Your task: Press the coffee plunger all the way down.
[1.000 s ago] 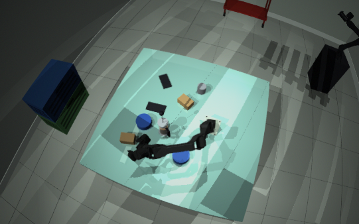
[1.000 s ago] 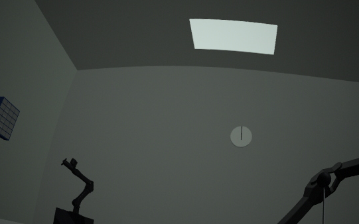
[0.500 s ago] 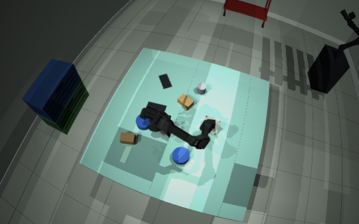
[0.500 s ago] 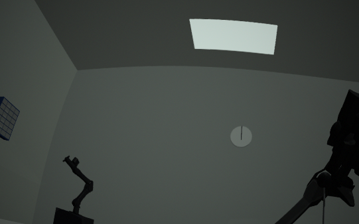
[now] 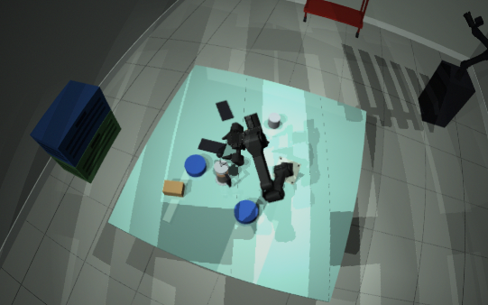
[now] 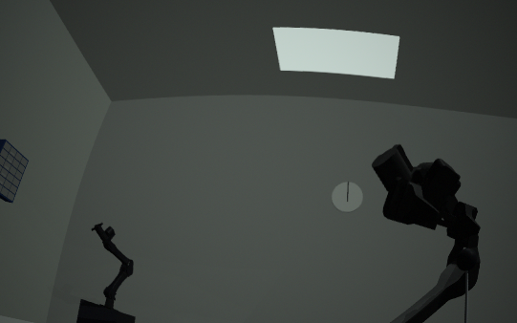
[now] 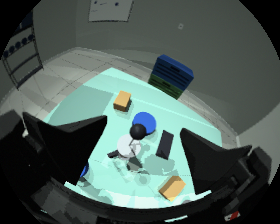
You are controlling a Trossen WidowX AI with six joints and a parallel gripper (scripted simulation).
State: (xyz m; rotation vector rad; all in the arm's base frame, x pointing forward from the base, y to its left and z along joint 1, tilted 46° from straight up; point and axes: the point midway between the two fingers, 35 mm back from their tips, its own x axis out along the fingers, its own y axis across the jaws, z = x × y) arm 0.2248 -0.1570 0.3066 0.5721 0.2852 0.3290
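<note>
My gripper tip is 190 mm above the coffee press and 10 mm to the right of it. The rest, counted from my gripper tip: grey cup 420 mm to the right, 280 mm below, 180 mm behind.
</note>
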